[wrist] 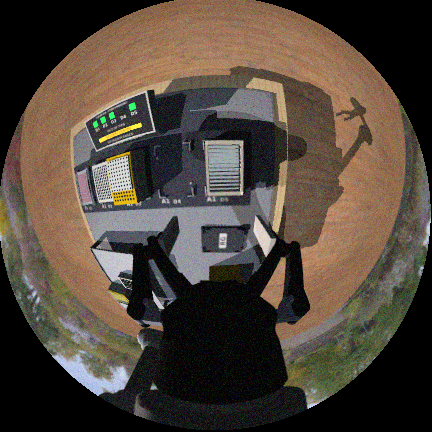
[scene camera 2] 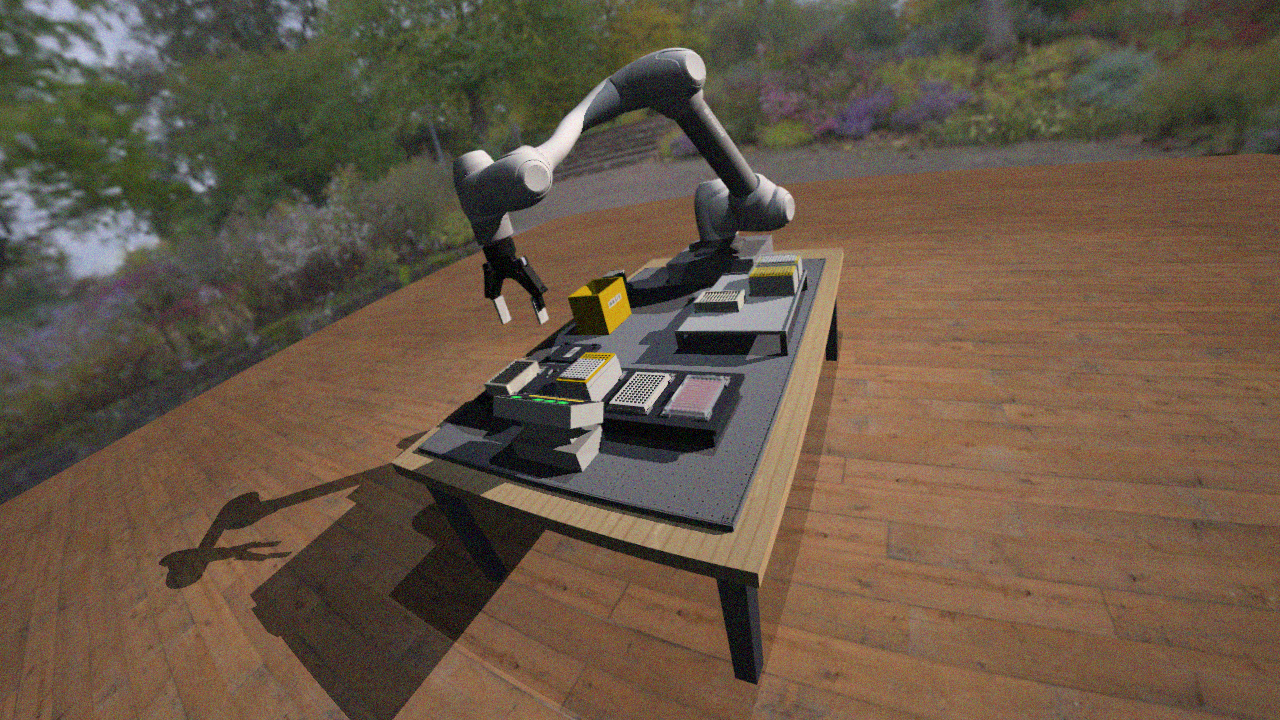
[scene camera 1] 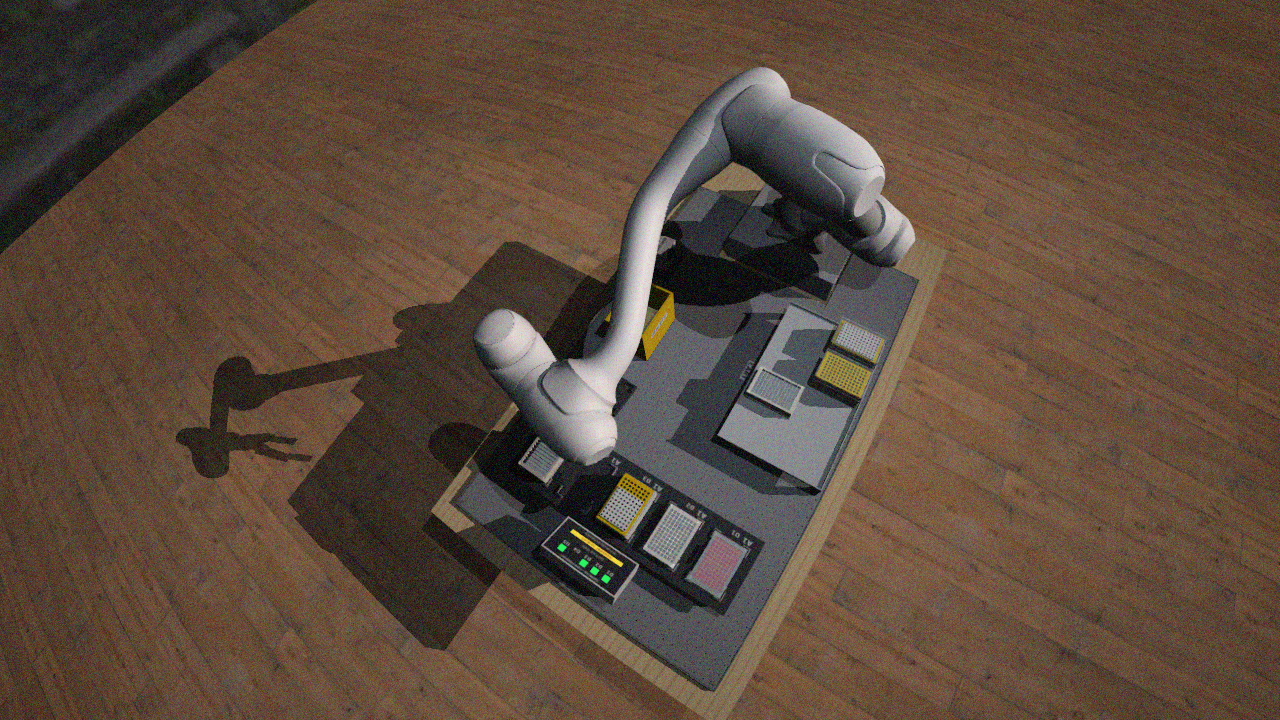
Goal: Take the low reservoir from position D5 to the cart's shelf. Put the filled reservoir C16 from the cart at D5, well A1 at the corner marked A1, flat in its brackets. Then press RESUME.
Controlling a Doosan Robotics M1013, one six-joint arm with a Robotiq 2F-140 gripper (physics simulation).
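Where they show: gripper, between the fingertips: (wrist: 216, 223) (scene camera 2: 524, 321); arm's base, origin of its link: (scene camera 2: 721, 248) (scene camera 1: 802, 224).
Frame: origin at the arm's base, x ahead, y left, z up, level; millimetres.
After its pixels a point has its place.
Note:
The low reservoir (scene camera 1: 540, 460) @[x 983, y -341, z -21 mm] (scene camera 2: 512, 377) @[x 981, y -313, z 0 mm] (wrist: 224, 167) @[x 961, y -334, z 1 mm], a pale ribbed tray, sits at D5, on the side of the A1 D5 label. A pale rectangular reservoir (scene camera 1: 775, 391) @[x 563, y 116, z 3 mm] (scene camera 2: 718, 300) @[x 578, y 114, z 5 mm] (wrist: 126, 281) @[x 578, y 134, z 10 mm] stands on the cart (scene camera 1: 778, 447) @[x 689, y 178, z -19 mm] (scene camera 2: 738, 320) @[x 664, y 183, z -20 mm] (wrist: 112, 260) @[x 678, y 175, z -19 mm]; its C16 marking is not readable. My gripper (scene camera 2: 522, 315) @[x 881, y -303, z 104 mm] (wrist: 216, 223) @[x 881, y -303, z 104 mm] is open and empty, high above the table near its edge, short of D5 in the wrist view. The arm hides it in scene camera 1. The console (scene camera 1: 590, 557) @[x 1125, y -95, z 42 mm] (scene camera 2: 547, 411) @[x 1176, y -58, z 51 mm] (wrist: 121, 120) @[x 1120, y -123, z 40 mm] shows several green lights and a yellow bar; RESUME is not readable.
A yellow bin (scene camera 1: 659, 324) @[x 513, y -240, z 2 mm] (scene camera 2: 599, 306) @[x 595, y -252, z 18 mm] stands beside the dark RG block (wrist: 212, 239) @[x 729, y -276, z -71 mm]. A yellow-and-white rack (scene camera 1: 626, 505) @[x 985, y -81, z 36 mm] (scene camera 2: 588, 376) @[x 1028, y -55, z 34 mm] (wrist: 120, 177) @[x 988, y -94, z 37 mm] stands at D3, a white plate (scene camera 1: 671, 535) @[x 995, y 37, z -15 mm] (scene camera 2: 640, 392) @[x 1010, y 44, z -15 mm] and pink plate (scene camera 1: 717, 564) @[x 1007, y 160, z -14 mm] (scene camera 2: 697, 396) @[x 1020, y 169, z -15 mm] beyond. Racks (scene camera 1: 844, 374) @[x 469, y 258, z 51 mm] (scene camera 2: 775, 277) @[x 508, y 269, z 37 mm] stand at the cart's far side.

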